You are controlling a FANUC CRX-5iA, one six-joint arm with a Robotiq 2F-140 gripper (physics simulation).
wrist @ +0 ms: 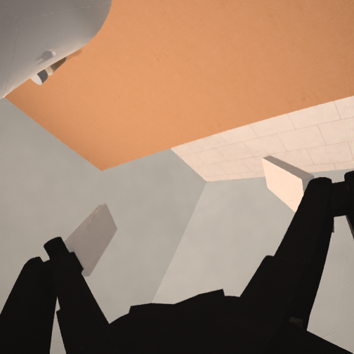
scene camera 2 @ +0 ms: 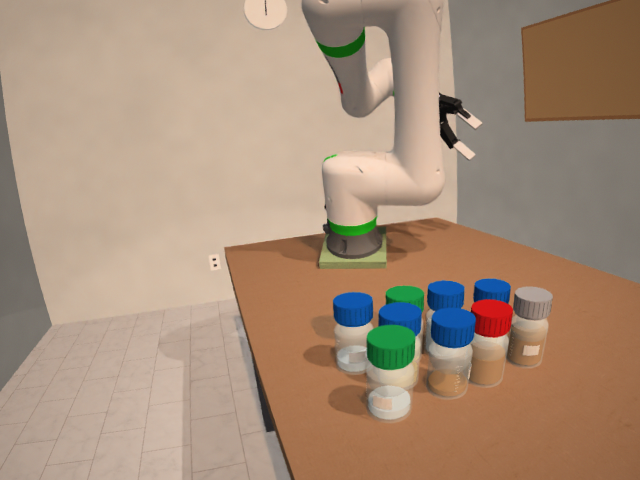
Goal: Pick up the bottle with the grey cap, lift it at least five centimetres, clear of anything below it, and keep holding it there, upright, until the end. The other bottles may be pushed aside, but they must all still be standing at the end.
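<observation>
The bottle with the grey cap stands upright on the table, at the right end of the bottle group, with brown contents and a pale label. In the wrist view a small bottle with a greyish cap shows at the upper left, partly hidden by the arm. My gripper is open and empty, high above the table and well behind the bottles, tilted, with its pale fingertips wide apart. Its base is hidden behind the arm in the scene view.
A red-capped bottle and a blue-capped bottle stand close beside the grey-capped one. Several more bottles stand to the left, including a green-capped one in front, and all look upright. The robot's base plate is behind them.
</observation>
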